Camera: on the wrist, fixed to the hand. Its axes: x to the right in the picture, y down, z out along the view.
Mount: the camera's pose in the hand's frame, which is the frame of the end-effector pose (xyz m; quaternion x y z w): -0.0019 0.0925 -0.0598 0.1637 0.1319 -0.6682 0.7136
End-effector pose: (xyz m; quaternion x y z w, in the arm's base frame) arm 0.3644 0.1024 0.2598 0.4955 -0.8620 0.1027 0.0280
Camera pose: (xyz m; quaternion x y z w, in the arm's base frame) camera 0.2826 0.1614 0.3041 0.9207 -0.2636 0.2611 0.1212
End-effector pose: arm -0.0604 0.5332 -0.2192 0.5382 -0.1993 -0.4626 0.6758
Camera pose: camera 0.0225 0.5666 -0.1548 0.6889 0.2308 -0.6781 0.1113
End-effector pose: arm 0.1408 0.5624 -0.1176 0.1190 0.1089 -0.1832 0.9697
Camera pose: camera 0.1643 0.6629 -0.1561 0.1951 0.2552 -0.7809 0.5358
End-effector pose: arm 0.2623 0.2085 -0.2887 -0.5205 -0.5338 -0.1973 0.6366
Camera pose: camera 0.3646 0.1909 -0.3255 0.1155 -0.6771 -0.5475 0.4781
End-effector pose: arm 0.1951 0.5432 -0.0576 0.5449 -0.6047 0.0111 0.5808
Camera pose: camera 0.1737 0.6206 0.0178 0.8865 0.0110 -0.2093 0.4124
